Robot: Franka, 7 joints.
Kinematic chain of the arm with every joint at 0, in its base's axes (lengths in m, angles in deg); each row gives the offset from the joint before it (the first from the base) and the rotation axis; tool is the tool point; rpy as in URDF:
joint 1: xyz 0 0 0.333 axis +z
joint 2: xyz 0 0 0 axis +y
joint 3: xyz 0 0 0.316 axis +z
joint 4: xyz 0.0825 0 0 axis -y
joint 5: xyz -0.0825 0 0.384 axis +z
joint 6: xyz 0 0 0 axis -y
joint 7: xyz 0.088 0 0 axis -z
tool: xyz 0 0 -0.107 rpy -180 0 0
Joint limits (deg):
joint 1: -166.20..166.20
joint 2: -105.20..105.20
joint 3: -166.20..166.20
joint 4: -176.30..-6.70
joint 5: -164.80..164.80
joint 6: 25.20..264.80
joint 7: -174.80..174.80
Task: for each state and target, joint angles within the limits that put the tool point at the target. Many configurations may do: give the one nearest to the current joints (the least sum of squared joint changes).
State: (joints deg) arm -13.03 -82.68 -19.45 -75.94 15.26 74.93 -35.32
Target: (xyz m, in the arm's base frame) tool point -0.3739 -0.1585 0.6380
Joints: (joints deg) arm -18.62 -105.20 -38.21 -97.21 8.09 52.22 -35.32
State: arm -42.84 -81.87 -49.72 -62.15 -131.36 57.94 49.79
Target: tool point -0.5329 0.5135 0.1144
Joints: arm -60.35 -105.20 -67.71 -36.81 -131.87 58.12 49.79
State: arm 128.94 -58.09 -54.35 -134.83 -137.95 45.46 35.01
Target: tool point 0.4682 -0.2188 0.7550
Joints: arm 103.39 -70.23 -45.80 -100.09 -147.03 48.88 35.01
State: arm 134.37 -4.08 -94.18 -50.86 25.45 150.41 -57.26
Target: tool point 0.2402 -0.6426 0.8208
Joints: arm 82.35 -33.63 -123.01 -49.52 28.64 157.66 -57.26
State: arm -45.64 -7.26 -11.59 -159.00 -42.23 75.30 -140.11
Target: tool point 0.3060 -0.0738 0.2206
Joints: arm -18.23 4.27 16.40 -149.27 -36.54 87.33 -140.11
